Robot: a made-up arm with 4 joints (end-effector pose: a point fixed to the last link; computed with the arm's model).
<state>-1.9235 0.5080 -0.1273 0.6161</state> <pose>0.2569 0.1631 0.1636 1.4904 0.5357 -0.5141</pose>
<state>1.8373 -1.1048 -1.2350 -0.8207</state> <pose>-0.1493 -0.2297 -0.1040 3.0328 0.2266 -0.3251</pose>
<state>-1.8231 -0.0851 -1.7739 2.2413</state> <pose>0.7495 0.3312 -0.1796 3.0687 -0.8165 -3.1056</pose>
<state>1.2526 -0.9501 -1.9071 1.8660</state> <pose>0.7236 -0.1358 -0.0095 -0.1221 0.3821 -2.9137</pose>
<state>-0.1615 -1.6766 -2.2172 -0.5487</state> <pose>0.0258 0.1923 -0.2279 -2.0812 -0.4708 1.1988</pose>
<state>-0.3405 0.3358 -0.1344 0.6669</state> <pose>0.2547 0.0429 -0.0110 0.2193 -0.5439 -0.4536</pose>
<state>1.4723 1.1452 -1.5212 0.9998</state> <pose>-0.1389 -0.3426 0.5939 -3.0214 -0.1493 0.0275</pose>
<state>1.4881 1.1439 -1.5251 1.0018</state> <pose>-0.1396 -0.3351 0.6007 -3.0390 -0.1452 0.0269</pose>
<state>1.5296 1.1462 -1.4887 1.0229</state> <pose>-0.1328 -0.3238 0.6168 -3.0661 -0.1273 0.0654</pose>
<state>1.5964 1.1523 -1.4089 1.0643</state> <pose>-0.1166 -0.3080 0.6420 -3.1012 -0.0890 0.1443</pose>
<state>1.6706 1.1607 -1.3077 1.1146</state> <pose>-0.0937 -0.2894 0.6695 -3.1346 -0.0349 0.2406</pose>
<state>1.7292 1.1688 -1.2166 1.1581</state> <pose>-0.0710 -0.2737 0.6908 3.1276 0.0176 0.3247</pose>
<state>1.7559 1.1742 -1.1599 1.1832</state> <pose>-0.0559 -0.2677 0.7005 3.1245 0.0477 0.3766</pose>
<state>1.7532 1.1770 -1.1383 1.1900</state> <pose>-0.0502 -0.2721 0.6997 3.1350 0.0511 0.3971</pose>
